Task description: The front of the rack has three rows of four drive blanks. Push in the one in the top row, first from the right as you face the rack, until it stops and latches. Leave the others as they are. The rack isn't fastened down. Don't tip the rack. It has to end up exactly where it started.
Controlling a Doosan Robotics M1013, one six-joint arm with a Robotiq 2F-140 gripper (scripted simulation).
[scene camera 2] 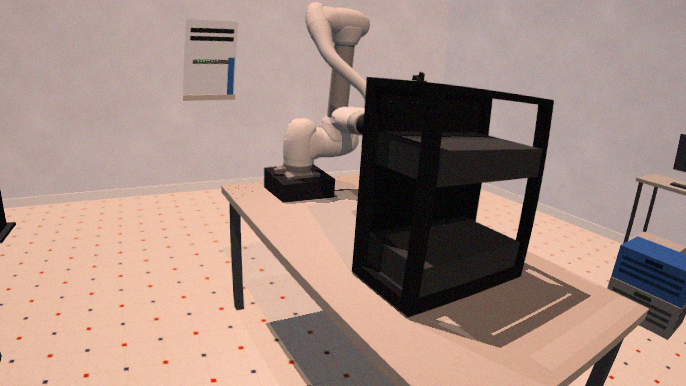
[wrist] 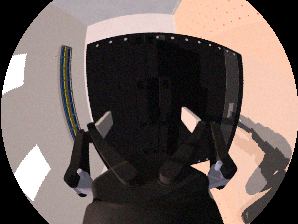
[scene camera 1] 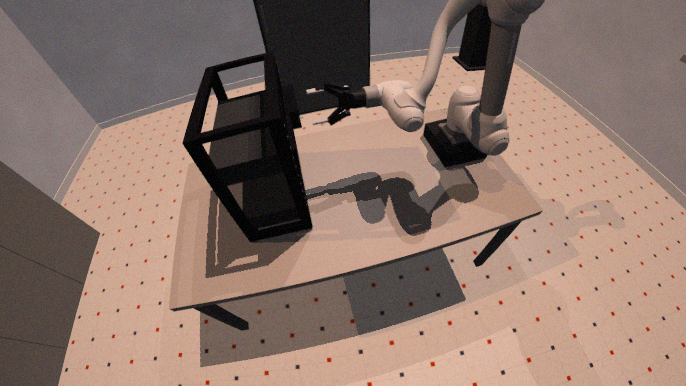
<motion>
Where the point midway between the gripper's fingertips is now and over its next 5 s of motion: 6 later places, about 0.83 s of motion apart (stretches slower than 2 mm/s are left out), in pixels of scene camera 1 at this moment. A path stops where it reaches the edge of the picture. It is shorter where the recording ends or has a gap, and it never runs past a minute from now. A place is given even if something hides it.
My gripper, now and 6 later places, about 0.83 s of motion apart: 309, 108; 303, 109; 304, 97; 300, 91; 295, 92; 291, 93; 289, 94
</motion>
